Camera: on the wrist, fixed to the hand. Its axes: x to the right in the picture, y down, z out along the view.
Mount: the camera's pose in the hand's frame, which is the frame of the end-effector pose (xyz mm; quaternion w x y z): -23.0 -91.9 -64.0 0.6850 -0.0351 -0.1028 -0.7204
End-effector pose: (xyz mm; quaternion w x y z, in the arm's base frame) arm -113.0 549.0 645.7 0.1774 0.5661 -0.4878 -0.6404
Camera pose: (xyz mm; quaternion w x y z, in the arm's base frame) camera -18.8 582.2 590.0 0.3701 -0.6671 -0.0779 0.6418
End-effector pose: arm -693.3 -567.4 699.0 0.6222 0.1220 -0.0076 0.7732
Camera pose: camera -611.7 -558.3 619.5 0.9868 0.1467 -0.0084 0.0686
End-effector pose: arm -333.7 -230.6 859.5 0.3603 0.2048 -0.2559 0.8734
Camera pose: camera -262.2 -148.6 824.3 0.8569 0.4018 -0.0954 0.3087
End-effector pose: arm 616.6 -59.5 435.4 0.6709 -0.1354 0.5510 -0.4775
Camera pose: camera 517.3 -65.9 491.7 0.1675 -0.5623 0.2277 -0.7771
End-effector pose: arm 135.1 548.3 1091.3 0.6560 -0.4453 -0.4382 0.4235
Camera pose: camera 205.3 490.4 1160.5 0.6938 0.0312 -0.7033 -0.1521
